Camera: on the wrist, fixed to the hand. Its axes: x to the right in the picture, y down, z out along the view.
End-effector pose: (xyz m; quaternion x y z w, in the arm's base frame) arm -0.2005 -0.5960 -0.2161 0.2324 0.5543 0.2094 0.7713
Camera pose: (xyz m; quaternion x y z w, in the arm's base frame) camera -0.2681 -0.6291 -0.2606 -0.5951 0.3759 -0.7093 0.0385
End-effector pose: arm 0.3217 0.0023 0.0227 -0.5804 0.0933 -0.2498 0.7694
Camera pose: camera 0.2720 -0.0662 0.0450 0.0023 0.3941 0.8689 0.2995
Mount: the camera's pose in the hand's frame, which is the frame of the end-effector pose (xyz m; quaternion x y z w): -0.0056 -0.0485 -0.0726 -0.0039 -0.2284 0.9723 0.0488
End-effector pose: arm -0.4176 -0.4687 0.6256 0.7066 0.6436 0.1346 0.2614
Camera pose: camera -0.4973 -0.4583 0.6601 0.6900 -0.7159 0.1019 0.0316
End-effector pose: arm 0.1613 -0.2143 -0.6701 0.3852 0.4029 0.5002 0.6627
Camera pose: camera 0.1107 -0.2218 -0.7411 -0.5222 0.5082 -0.5823 0.3605
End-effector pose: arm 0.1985 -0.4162 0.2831 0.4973 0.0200 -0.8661 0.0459
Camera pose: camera 0.2589 -0.3618 0.2508 -0.1543 -0.4897 -0.1111 0.8509
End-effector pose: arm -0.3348 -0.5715 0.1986 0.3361 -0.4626 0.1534 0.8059
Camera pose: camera -0.2640 -0.5568 0.1493 0.4015 0.5341 -0.7125 0.2142
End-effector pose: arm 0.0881 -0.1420 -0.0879 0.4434 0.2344 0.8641 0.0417
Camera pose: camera 0.0278 -0.1273 -0.1496 -0.4468 0.4326 0.0176 0.7829
